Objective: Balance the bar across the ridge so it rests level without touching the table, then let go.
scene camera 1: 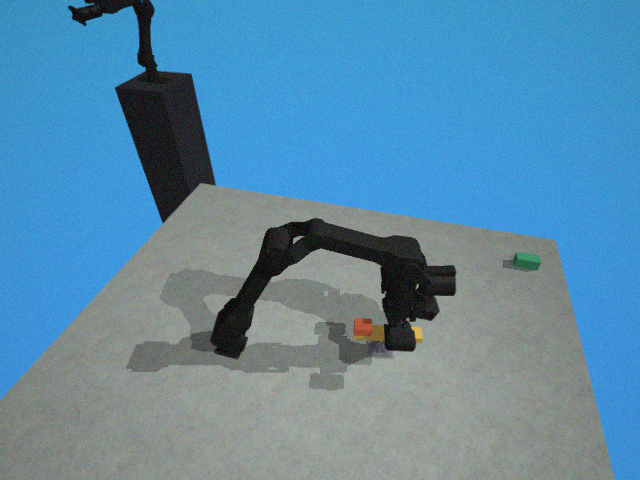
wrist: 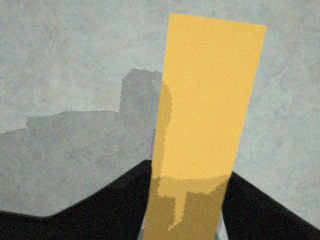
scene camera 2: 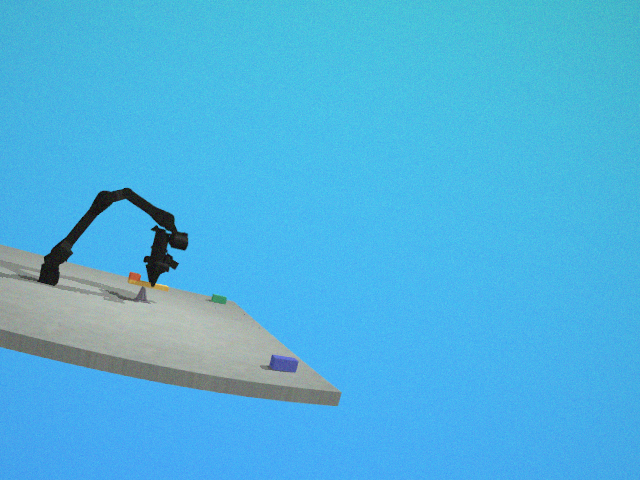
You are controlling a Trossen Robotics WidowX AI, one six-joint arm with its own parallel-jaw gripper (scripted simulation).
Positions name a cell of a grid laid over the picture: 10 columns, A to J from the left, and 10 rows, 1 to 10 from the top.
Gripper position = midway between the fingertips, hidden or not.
Scene:
gripper: scene camera 1 G7; wrist F8; scene camera 2 C6

